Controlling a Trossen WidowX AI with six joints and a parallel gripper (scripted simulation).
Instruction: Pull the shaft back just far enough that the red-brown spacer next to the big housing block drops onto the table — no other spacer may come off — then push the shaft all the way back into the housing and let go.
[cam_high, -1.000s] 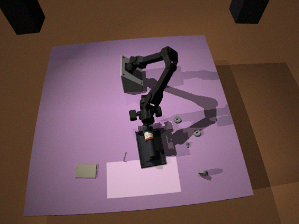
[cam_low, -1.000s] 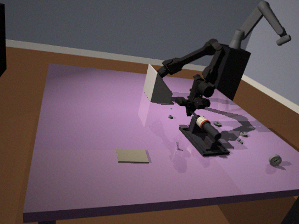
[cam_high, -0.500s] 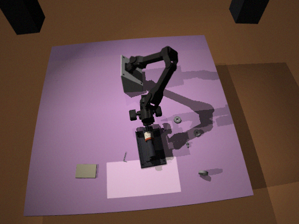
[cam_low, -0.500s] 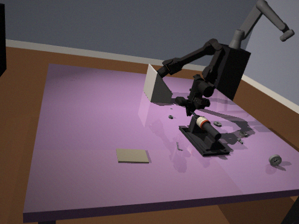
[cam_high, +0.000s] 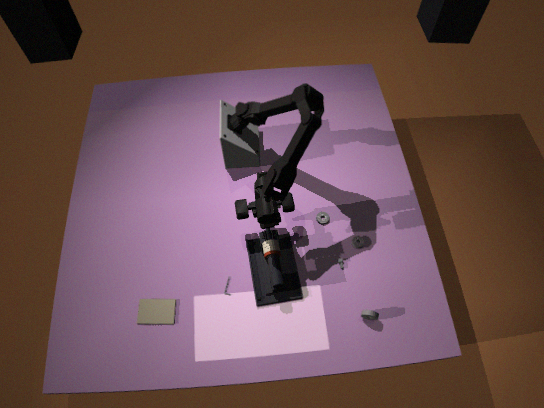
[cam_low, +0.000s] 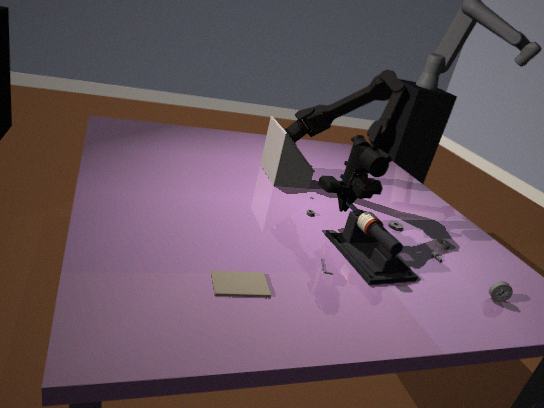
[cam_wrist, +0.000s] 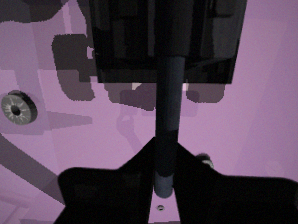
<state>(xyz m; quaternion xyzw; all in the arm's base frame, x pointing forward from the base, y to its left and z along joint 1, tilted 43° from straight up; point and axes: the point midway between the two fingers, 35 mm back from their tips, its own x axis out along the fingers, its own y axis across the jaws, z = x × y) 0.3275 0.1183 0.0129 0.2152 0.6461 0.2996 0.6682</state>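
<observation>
Now: gripper tip 60 mm short of the dark shaft, 10 mm to the right of it and 30 mm below it. Also, from my gripper tip: red-brown spacer 150 mm ahead, 20 mm to the left, 30 mm above; then tan plate 300 mm ahead, 360 mm to the right, 40 mm below; then white spacer 130 mm ahead, 20 mm to the left, 30 mm above.
</observation>
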